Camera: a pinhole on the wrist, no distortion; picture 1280 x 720 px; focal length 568.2 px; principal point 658.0 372.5 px. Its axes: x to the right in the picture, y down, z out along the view. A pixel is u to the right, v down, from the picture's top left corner.
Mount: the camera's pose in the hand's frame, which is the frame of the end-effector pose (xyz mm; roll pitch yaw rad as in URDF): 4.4 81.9 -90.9 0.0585 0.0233 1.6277
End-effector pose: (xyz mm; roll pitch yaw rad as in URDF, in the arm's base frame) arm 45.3 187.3 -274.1 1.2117 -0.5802 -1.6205
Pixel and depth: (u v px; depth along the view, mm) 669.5 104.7 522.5
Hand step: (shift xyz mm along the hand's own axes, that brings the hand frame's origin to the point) 279.1 120.0 415.9
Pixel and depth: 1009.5 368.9 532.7
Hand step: 19.4 425.1 432.9
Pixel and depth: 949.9 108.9 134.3
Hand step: 70.2 157.8 37.9
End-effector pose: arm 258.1 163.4 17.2 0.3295 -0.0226 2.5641
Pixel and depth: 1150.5 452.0 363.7
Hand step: -43.5 403.4 267.7
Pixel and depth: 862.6 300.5 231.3
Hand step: 42.1 172.8 136.3
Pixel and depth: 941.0 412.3 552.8
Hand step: -18.3 369.2 456.7
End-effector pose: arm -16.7 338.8 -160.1 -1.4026 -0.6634 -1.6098
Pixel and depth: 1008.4 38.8 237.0
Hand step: 148.3 241.8 134.1
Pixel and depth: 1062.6 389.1 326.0
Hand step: 0.3 321.7 229.6
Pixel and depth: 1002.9 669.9 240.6
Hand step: -115.7 227.1 153.2
